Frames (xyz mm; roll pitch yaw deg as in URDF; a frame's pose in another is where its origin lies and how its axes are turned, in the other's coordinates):
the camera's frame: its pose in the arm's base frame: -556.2 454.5 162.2 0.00 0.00 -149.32
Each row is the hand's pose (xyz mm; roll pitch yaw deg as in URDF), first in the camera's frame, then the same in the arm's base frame.
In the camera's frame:
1: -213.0 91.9 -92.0 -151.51 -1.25 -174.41
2: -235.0 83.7 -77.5 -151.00 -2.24 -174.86
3: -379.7 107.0 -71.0 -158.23 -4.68 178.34
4: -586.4 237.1 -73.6 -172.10 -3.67 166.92
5: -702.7 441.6 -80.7 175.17 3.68 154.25
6: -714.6 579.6 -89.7 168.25 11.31 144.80
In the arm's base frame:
1: -326.1 484.1 70.2 -151.51 -1.25 36.27
2: -311.4 502.4 84.7 -151.00 -2.24 35.82
3: -175.1 556.2 91.2 -158.23 -4.68 29.02
4: 69.1 549.8 88.6 -172.10 -3.67 17.60
5: 273.5 433.3 81.5 175.17 3.68 4.93
6: 354.1 320.6 72.5 168.25 11.31 -4.52

